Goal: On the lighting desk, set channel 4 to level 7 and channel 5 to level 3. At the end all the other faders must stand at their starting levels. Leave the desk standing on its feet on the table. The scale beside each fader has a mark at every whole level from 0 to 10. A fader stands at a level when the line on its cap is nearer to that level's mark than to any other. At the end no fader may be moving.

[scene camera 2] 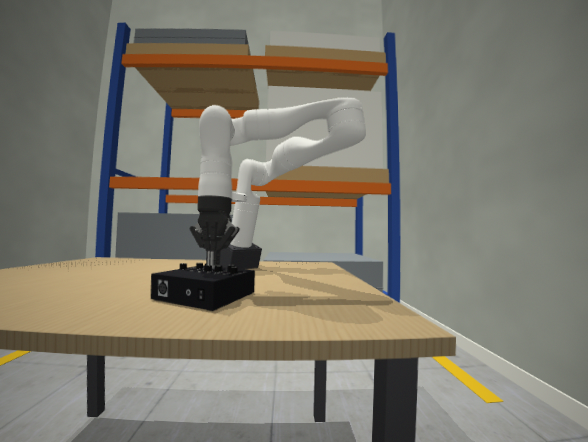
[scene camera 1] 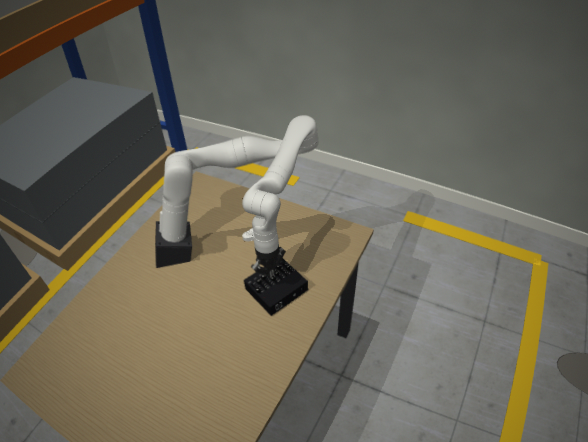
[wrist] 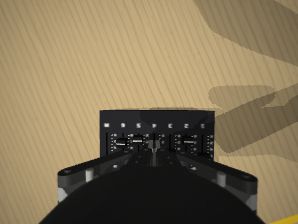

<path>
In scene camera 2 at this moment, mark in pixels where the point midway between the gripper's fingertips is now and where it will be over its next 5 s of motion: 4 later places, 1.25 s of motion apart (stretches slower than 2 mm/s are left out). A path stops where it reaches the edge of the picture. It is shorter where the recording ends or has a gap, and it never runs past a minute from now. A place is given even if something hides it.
My gripper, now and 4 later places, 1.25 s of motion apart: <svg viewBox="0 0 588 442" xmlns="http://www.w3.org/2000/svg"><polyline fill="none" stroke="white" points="212,267 213,256 215,249 214,258 214,264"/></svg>
</path>
